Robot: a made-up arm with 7 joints.
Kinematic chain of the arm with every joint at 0, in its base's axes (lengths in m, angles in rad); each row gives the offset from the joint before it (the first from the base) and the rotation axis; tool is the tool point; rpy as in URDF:
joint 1: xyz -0.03 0 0.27 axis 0 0.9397 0.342
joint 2: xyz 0 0.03 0.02 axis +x
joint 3: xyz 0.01 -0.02 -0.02 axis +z
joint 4: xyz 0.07 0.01 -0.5 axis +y
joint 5: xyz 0 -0.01 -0.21 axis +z
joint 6: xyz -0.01 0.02 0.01 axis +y
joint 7: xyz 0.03 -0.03 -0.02 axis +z
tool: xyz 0 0.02 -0.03 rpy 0.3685 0.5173 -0.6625
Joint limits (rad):
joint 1: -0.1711..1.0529
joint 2: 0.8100..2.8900
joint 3: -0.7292..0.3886
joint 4: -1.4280..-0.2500
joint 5: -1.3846..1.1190
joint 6: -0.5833..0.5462
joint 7: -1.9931..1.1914
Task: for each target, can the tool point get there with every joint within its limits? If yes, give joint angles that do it. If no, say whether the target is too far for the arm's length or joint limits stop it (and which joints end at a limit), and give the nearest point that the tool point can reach.
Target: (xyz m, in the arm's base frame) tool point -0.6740 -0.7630 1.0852
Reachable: no: too far | nearest point -0.0178 0.1264 1.0229 | short by 1.107 m
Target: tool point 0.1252 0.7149 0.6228
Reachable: yes | joints 0.0653 2.1483 -0.4495 -0.3626 0.3619 0.2017 0.8252
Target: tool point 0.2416 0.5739 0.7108
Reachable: yes | joints 0.0779 2.4045 -0.3128 -0.8173 -1.1699 0.0321 0.7284
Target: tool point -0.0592 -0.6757 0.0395
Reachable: no: joint limits stop it (at a limit: joint 1, joint 2, joint 3, joint 4, joint 6) | nearest point -0.4005 0.1956 -0.1352 | short by 0.952 m
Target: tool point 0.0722 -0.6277 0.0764
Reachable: no: joint limits stop it (at a limit: joint 1, joint 2, joint 3, joint 4, joint 6) | nearest point 0.2692 0.2143 -0.1782 | short by 0.901 m
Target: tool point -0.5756 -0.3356 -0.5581
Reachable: no: too far | nearest point -0.4332 0.2063 -0.1766 | short by 0.678 m
